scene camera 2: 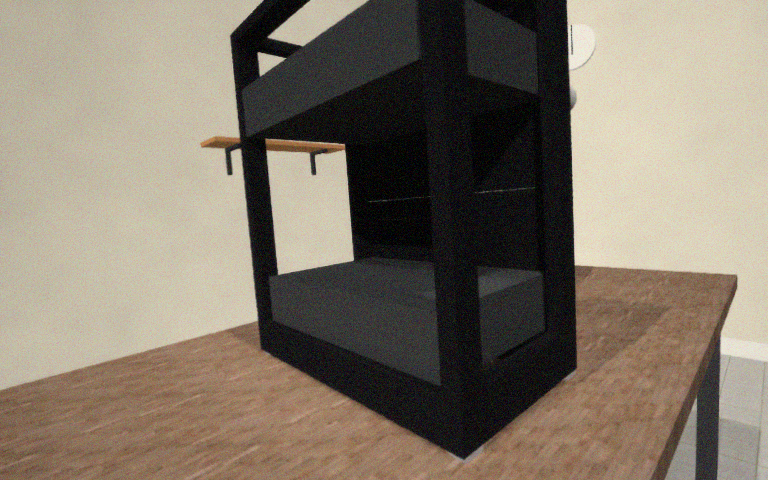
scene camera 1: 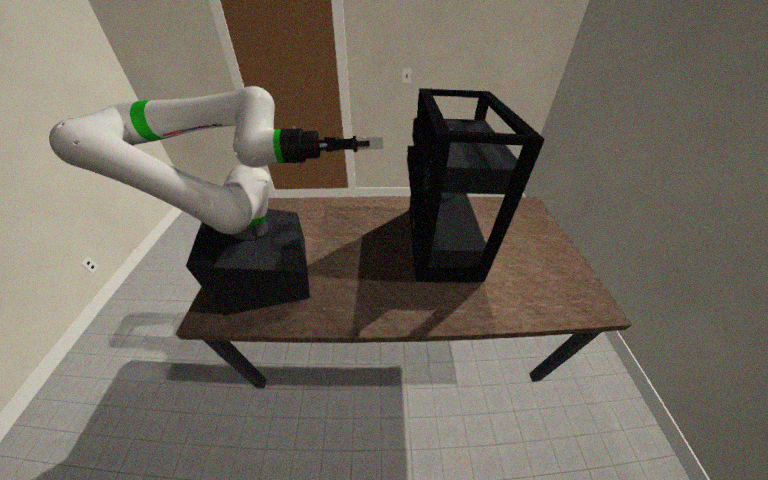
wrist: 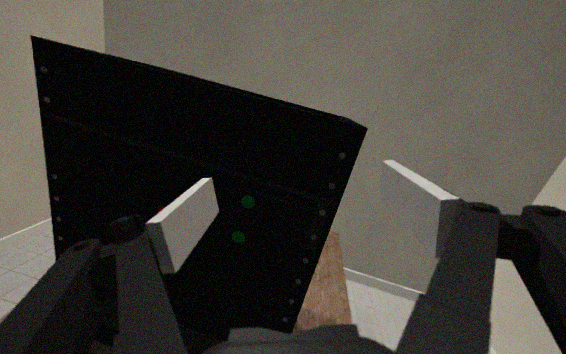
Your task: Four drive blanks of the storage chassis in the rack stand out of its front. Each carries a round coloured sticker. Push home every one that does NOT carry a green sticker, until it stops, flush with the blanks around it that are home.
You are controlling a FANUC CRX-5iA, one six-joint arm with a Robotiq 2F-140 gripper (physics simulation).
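Places are measured from the arm's base along level axes (x ahead, y left, z up), in metres.
Pixels of known places: gripper, between the fingertips: (scene camera 1: 380, 142) (wrist: 295, 187); arm's base, origin of its link: (scene camera 1: 247, 227).
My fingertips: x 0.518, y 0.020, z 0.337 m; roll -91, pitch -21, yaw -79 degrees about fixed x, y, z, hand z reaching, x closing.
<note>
Ahead of a thing's pixels: the offset from my fingertips to its top centre. "spot": to the spot under its first point. Level surfaces: height alone.
The black rack (scene camera 1: 513, 198) (scene camera 2: 455, 237) stands on the table. Its dark front {spot: dx +0.133, dy +0.249, dz -0.013 m} (wrist: 150, 115) fills the left and middle of the wrist view. Two green stickers show there, an upper green sticker {dx +0.092, dy +0.062, dz -0.065 m} (wrist: 248, 202) and a lower green sticker {dx +0.092, dy +0.064, dz -0.122 m} (wrist: 238, 237). A sliver of a red sticker {dx +0.087, dy +0.179, dz -0.122 m} (wrist: 161, 210) shows beside the left finger, which hides the rest of that area. The blank outlines are too dark to tell, and so is how far each stands out. My gripper (scene camera 1: 374, 143) (wrist: 295, 187) is open and empty, in front of the rack's upper part and apart from it.
The wooden table {dz -0.573 m} (scene camera 1: 339, 316) (scene camera 2: 141, 407) (wrist: 327, 300) carries the rack and the arm's black base (scene camera 1: 249, 271). A grey wall (wrist: 400, 75) stands behind the rack. A small wall shelf (scene camera 2: 305, 146) shows behind the rack in the second scene view.
</note>
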